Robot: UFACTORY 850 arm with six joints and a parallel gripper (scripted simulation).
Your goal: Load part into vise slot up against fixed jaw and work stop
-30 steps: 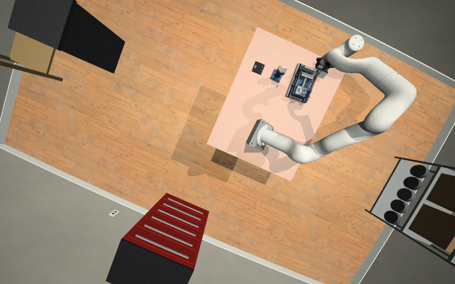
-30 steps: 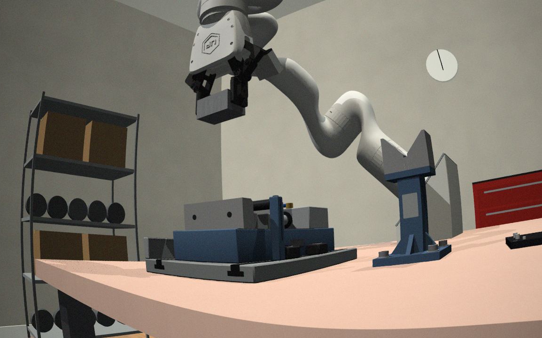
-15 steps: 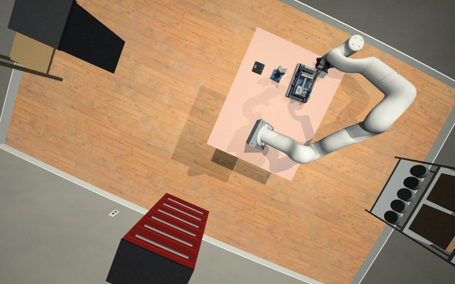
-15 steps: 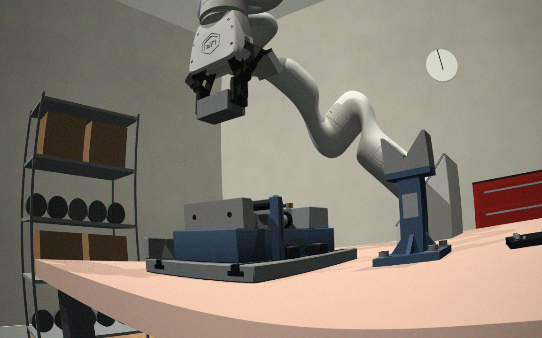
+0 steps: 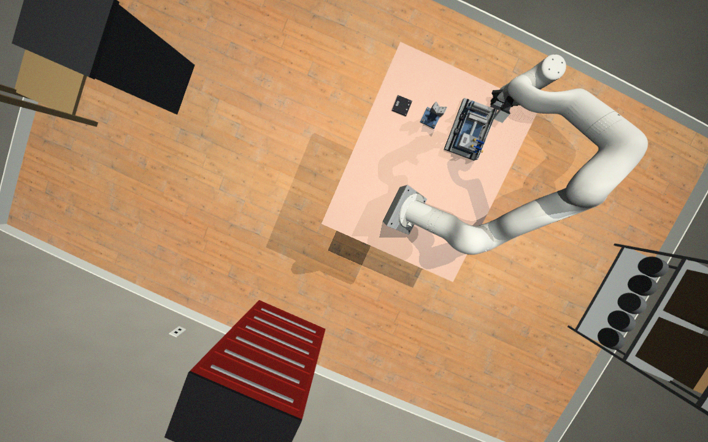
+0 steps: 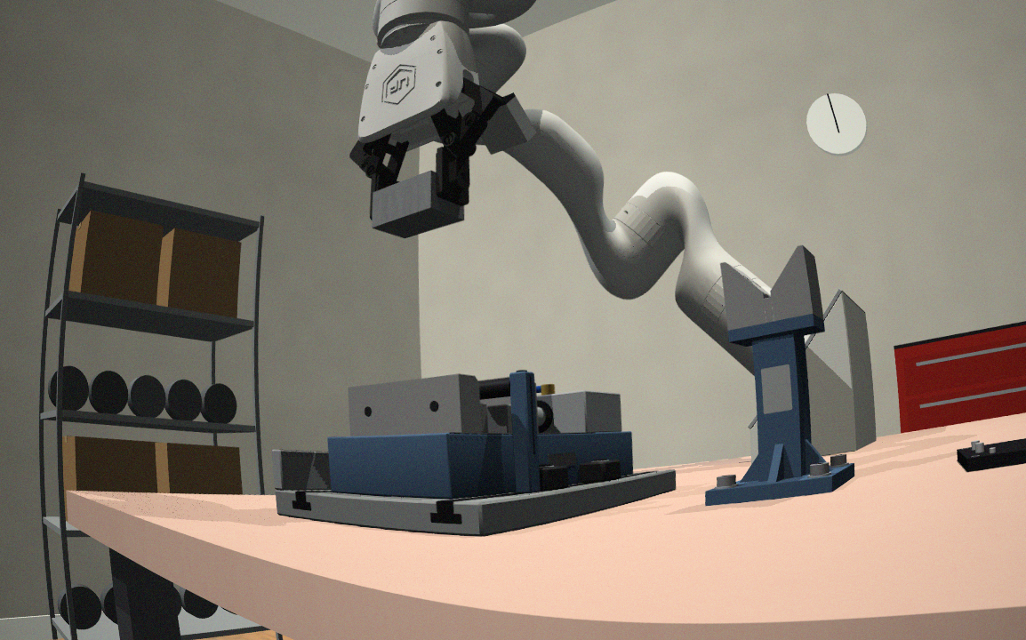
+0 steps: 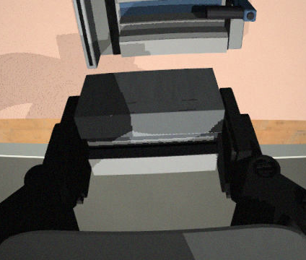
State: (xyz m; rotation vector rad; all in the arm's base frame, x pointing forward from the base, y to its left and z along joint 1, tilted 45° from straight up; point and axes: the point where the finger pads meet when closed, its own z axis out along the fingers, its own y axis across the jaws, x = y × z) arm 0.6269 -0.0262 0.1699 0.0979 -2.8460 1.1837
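My gripper is now 30 mm past the moving jaw, 20 mm to the right of it and 170 mm above it. Round my hand: cylinder rod (90 mm behind, 10 mm to the left, 170 mm below); work stop rod (70 mm to the left, 150 mm below); part (right at my hand).
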